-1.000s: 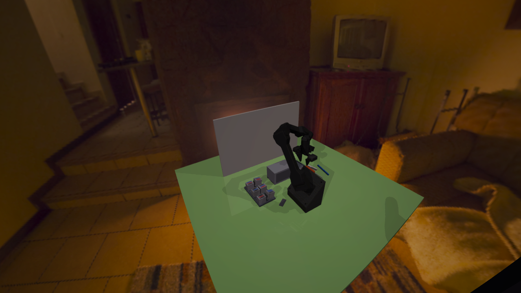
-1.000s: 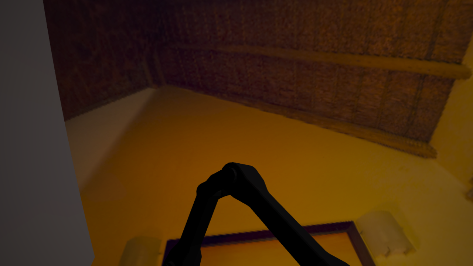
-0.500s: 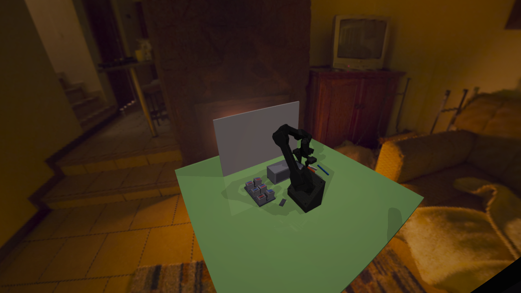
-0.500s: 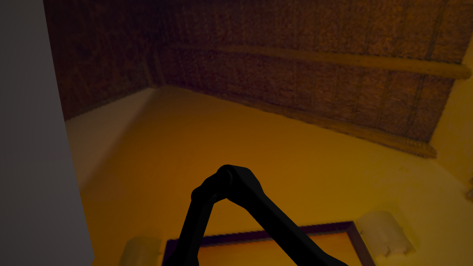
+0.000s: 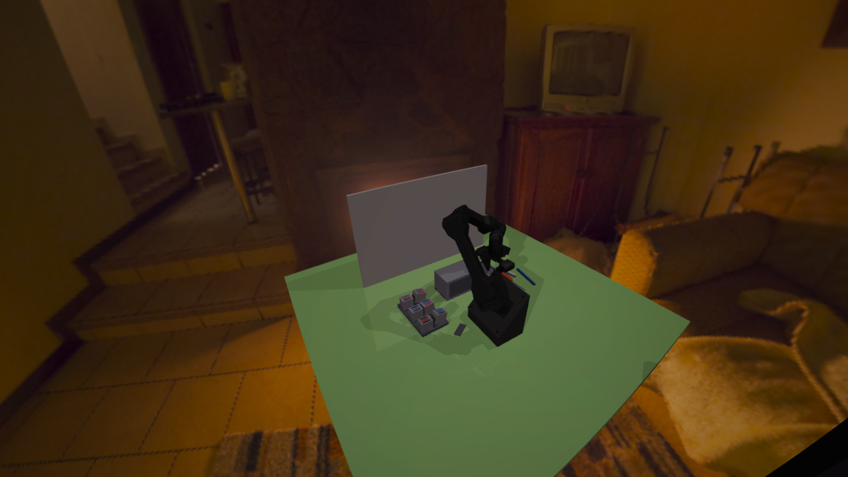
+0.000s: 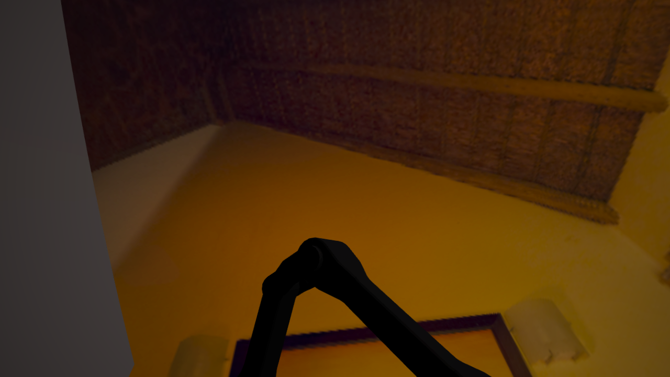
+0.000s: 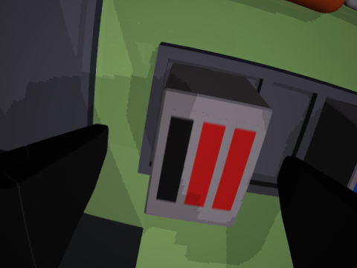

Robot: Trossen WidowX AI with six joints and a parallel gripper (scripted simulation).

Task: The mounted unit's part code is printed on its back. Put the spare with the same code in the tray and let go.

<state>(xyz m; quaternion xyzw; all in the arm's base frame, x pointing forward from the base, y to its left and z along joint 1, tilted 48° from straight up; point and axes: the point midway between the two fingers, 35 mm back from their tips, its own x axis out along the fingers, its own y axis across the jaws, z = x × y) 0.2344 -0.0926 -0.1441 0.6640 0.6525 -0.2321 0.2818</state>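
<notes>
My gripper tip is now 100 mm short of the grey rimmed box, 10 mm to the left of it and 50 mm above it. From my gripper tip the other things lie so: grey upright panel 300 mm ahead, 160 mm to the left, 180 mm above.
</notes>
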